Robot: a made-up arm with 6 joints.
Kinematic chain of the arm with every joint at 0, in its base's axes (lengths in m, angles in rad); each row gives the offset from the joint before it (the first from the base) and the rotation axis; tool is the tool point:
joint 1: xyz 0 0 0.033 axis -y
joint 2: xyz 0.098 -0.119 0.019 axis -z
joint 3: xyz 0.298 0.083 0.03 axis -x
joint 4: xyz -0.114 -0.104 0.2 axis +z
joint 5: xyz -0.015 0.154 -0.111 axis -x
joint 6: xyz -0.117 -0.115 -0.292 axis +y
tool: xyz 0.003 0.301 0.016
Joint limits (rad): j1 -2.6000..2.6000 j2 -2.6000..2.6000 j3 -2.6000..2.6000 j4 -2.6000..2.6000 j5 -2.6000..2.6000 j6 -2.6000..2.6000
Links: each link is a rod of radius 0.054 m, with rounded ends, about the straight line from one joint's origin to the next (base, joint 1, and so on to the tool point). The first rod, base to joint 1, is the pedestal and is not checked.
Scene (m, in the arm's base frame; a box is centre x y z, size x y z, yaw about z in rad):
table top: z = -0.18
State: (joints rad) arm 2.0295 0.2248 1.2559 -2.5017 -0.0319 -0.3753
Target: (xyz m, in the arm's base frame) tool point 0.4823 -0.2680 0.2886
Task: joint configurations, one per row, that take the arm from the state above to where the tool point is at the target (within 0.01 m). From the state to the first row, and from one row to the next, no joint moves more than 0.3 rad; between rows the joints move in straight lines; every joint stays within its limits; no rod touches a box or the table.
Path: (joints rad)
1: 1.7532 0.1915 1.1399 -2.4009 0.0475 -0.3821
2: 1.4769 0.1581 1.0239 -2.3002 0.1269 -0.3890
3: 1.2007 0.1248 0.9079 -2.1994 0.2063 -0.3958
4: 0.9244 0.0915 0.7919 -2.0987 0.2858 -0.4027
5: 0.6481 0.0582 0.6759 -1.9979 0.3652 -0.4095

